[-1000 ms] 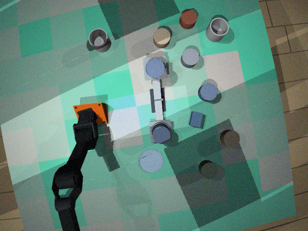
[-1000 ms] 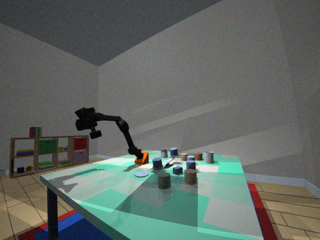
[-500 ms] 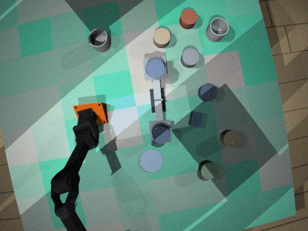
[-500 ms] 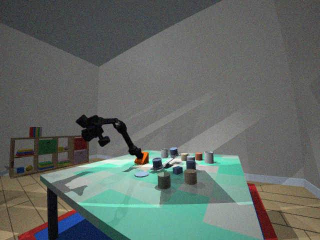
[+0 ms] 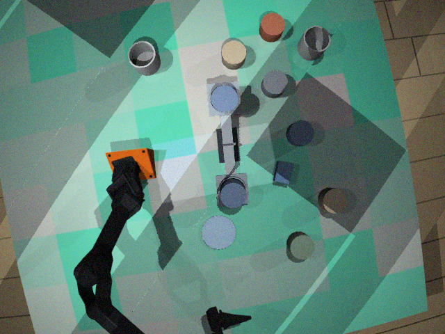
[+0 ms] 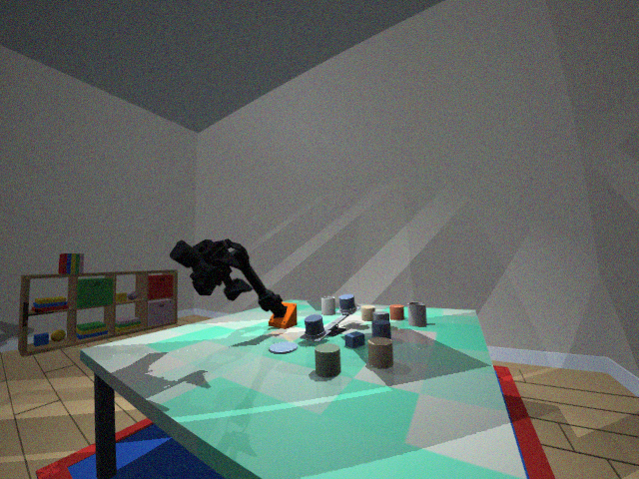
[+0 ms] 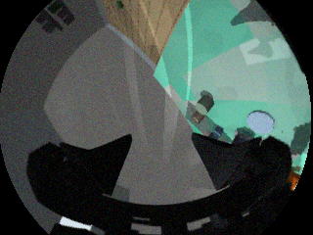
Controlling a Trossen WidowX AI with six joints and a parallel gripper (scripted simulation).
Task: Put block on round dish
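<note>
Right now the grey block is 330 mm to the left of my gripper tip, 230 mm below it and 30 mm ahead of it. The rest, counted from my gripper tip: round dish 260 mm below, 220 mm to the left, 40 mm behind; blue cuboid 340 mm to the left, 250 mm below, 180 mm ahead.
</note>
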